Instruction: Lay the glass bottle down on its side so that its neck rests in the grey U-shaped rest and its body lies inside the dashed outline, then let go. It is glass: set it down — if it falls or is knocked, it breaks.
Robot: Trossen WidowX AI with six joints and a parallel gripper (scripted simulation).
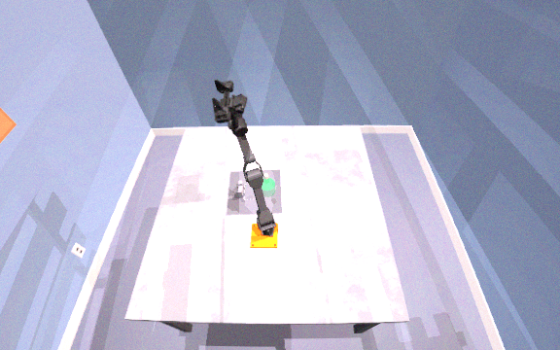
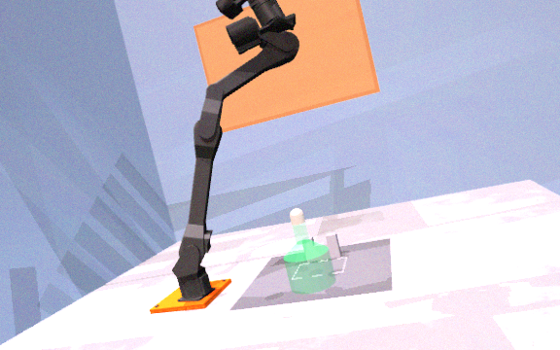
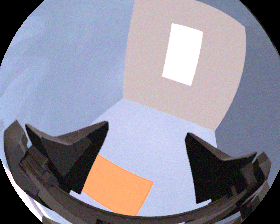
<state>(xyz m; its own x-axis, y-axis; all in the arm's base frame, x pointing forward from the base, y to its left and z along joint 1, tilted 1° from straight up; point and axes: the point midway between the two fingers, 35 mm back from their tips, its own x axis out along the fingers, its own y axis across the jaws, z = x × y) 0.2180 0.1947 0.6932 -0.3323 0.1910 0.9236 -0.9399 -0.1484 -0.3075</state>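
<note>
Now: gripper tip 70 mm short of the green glass bottle, 150 mm to the left of it and 640 mm above it. From my gripper tip the other things lie so: grey mat: 50 mm ahead, 70 mm to the right, 740 mm below.
</note>
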